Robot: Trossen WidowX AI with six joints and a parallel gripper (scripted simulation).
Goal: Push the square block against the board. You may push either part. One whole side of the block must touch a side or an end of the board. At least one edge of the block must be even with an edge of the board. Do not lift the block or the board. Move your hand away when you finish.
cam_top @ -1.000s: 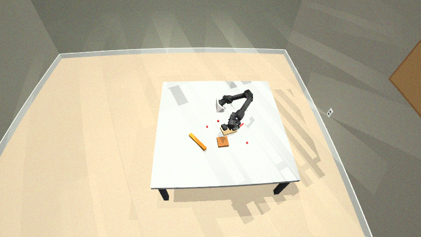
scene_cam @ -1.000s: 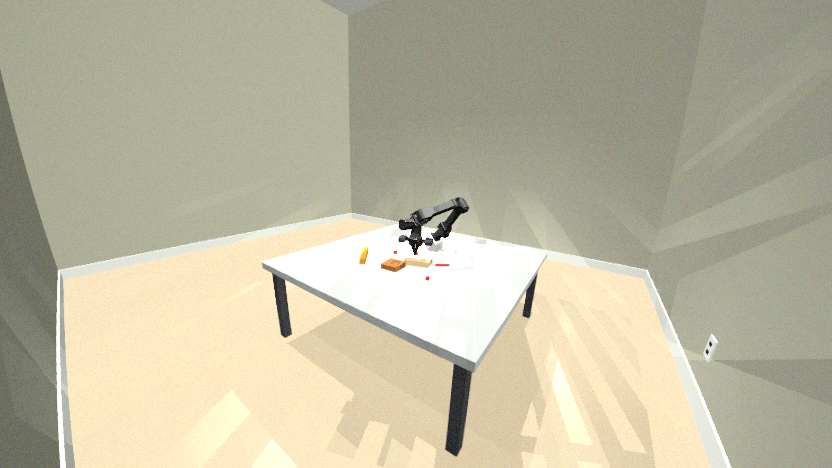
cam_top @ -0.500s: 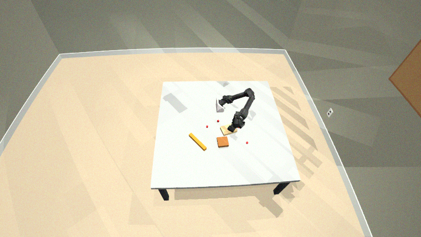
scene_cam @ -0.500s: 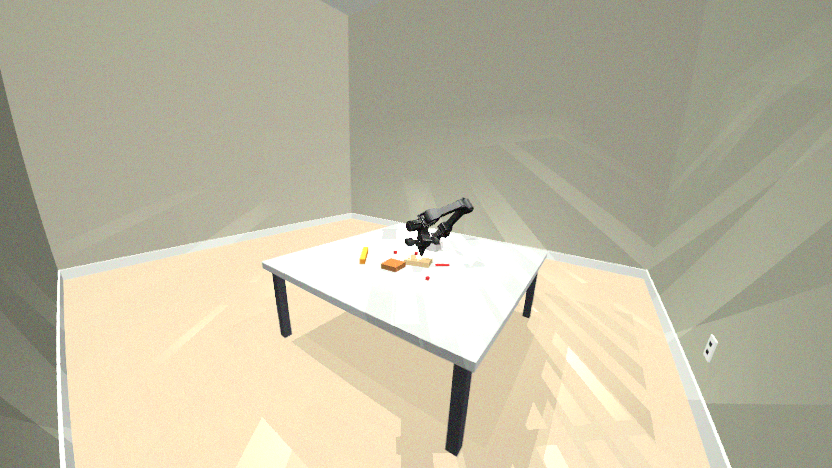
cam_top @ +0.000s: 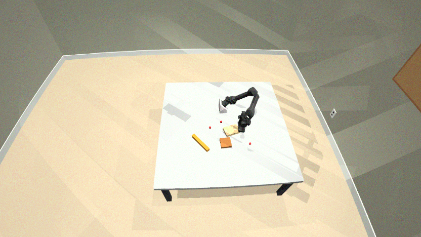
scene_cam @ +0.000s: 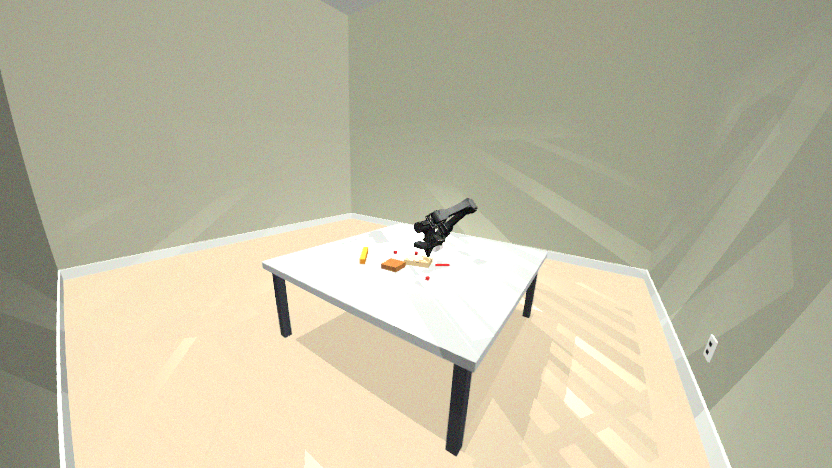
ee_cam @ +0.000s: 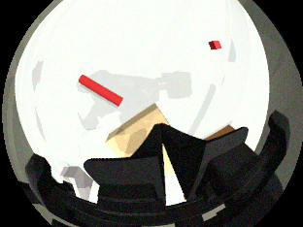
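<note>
Now: the short red stick 7 cm behind my gripper tip, 5 cm to the left of it and 5 cm below it. From my gripper tip the other things lie so: long orange board (12 cm ahead, 38 cm to the right, 5 cm below); then orange square block (13 cm ahead, 14 cm to the right, 5 cm below); then cream block (2 cm behind, 8 cm to the right, 5 cm below).
</note>
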